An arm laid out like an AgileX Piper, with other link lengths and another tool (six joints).
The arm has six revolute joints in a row. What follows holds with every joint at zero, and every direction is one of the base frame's.
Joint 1 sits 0.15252 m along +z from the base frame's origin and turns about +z.
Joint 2 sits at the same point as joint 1 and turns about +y.
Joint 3 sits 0.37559 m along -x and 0.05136 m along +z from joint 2 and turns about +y.
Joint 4 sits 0.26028 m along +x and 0.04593 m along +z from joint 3 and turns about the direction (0.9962, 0, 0.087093).
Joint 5 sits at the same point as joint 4 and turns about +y.
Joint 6 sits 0.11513 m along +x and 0.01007 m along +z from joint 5 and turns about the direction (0.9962, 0, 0.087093).
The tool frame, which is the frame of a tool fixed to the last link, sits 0.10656 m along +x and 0.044 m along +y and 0.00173 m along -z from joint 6; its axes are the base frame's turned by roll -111.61, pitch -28.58 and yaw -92.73 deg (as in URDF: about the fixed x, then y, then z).
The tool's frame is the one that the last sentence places.
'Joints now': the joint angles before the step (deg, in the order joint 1, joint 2, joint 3, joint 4, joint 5, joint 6). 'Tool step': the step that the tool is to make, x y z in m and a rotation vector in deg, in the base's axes. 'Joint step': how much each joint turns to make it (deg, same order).
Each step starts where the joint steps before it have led.
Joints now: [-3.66, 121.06, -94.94, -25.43, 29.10, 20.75]
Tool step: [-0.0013, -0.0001, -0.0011, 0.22, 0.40, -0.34]
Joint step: [0.01, 0.00, 0.01, 0.20, 0.47, 0.12]
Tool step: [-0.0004, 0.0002, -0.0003, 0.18, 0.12, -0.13]
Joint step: [0.00, 0.00, -0.01, 0.22, 0.15, -0.02]
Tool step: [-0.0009, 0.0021, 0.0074, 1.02, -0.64, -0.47]
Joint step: [-0.01, -0.71, 0.00, 1.16, 0.14, 0.00]
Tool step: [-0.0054, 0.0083, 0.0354, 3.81, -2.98, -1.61]
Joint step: [0.01, -3.36, 0.00, 4.30, 0.67, 0.00]
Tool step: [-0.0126, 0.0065, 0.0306, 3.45, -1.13, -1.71]
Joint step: [0.00, -3.38, -0.02, 3.95, 2.59, -0.13]
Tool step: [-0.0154, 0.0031, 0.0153, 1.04, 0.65, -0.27]
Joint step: [-0.01, -2.57, 0.72, 1.93, 2.49, -1.09]
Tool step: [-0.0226, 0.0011, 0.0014, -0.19, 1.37, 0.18]
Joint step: [0.00, -3.07, 4.01, -0.02, 0.38, -0.36]
